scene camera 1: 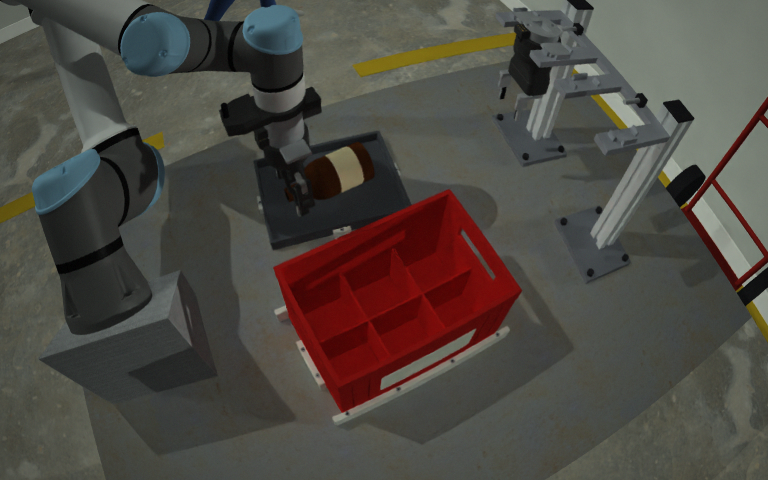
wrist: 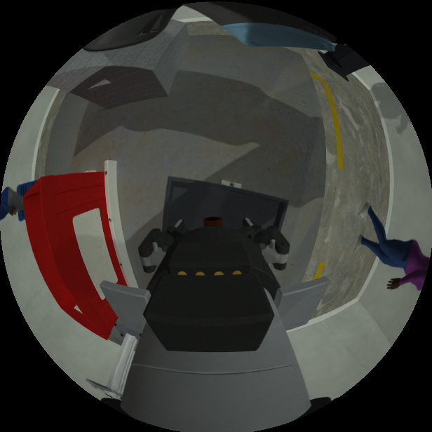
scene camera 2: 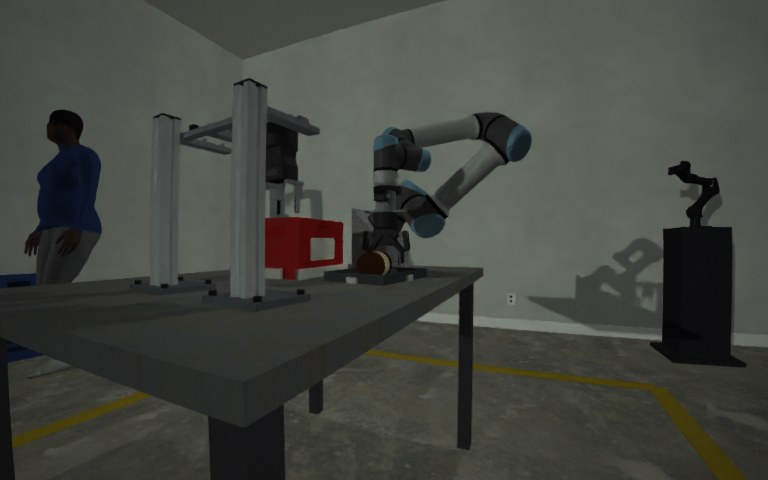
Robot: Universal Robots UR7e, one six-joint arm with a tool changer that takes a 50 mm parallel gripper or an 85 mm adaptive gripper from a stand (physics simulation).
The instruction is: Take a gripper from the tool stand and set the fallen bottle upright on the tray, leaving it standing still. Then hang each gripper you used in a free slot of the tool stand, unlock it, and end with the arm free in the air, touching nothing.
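Places are measured from the arm's base along level axes (x ahead, y left, z up), in metres.
Pixels of known places: hand, tool point: (scene camera 2: pixel 385 206); arm's base, link origin: (scene camera 1: pixel 110 311).
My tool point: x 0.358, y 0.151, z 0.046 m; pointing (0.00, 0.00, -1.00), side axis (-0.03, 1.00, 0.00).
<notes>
For each thing: its top centre in the pictures, then the offset to it from my tool point.
- brown bottle, top centre: (scene camera 1: pixel 325 164) (scene camera 2: pixel 378 251) 0.065 m ahead, 0.003 m left, 0.135 m down
- dark tray, top centre: (scene camera 1: pixel 327 181) (scene camera 2: pixel 378 269) 0.068 m ahead, 0.004 m left, 0.188 m down
- red six-compartment crate, top centre: (scene camera 1: pixel 399 280) (scene camera 2: pixel 298 220) 0.043 m ahead, 0.288 m right, 0.039 m down
The brown bottle (scene camera 1: pixel 346 169) (scene camera 2: pixel 370 263) with a cream label lies on its side on the dark tray (scene camera 1: pixel 317 227) (scene camera 2: pixel 419 273) (wrist: pixel 195 200). Its neck end shows between the fingers in the wrist view. My adaptive gripper (scene camera 1: pixel 300 192) (scene camera 2: pixel 386 253) (wrist: pixel 213 223) is on the arm, pointing down. It is open, with its fingers spread on either side of the neck end; contact cannot be told. The tool stand (scene camera 1: pixel 640 175) (scene camera 2: pixel 249 192) holds the hanging parallel gripper (scene camera 1: pixel 509 99) (scene camera 2: pixel 287 203) at its far end; two other holders near its middle and near end are free.
A red six-compartment crate (scene camera 1: pixel 498 316) (scene camera 2: pixel 277 243) (wrist: pixel 50 240) stands close beside the tray, between white rails. The grey robot base block (scene camera 1: pixel 118 362) is at the left. A red cart frame (scene camera 1: pixel 730 161) is at the right, past the stand.
</notes>
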